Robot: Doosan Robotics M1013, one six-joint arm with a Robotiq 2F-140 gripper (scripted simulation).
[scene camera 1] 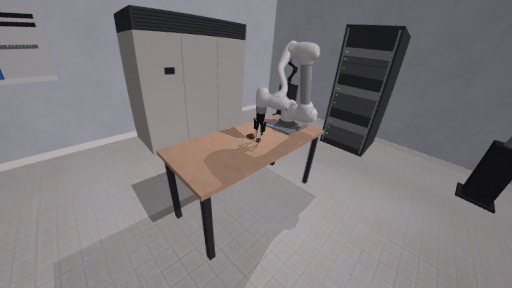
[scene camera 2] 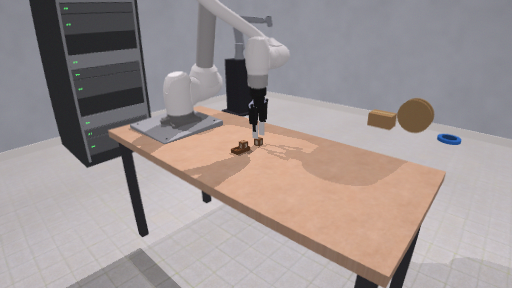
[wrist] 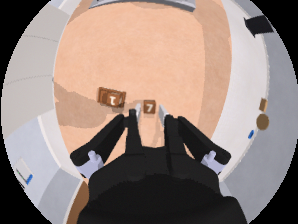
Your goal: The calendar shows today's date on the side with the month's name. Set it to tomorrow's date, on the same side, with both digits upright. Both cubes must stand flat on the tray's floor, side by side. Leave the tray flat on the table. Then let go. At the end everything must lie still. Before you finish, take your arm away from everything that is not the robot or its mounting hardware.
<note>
In view: the gripper (scene camera 2: 258, 136).
The gripper is seen too in the wrist view (wrist: 149, 109).
</note>
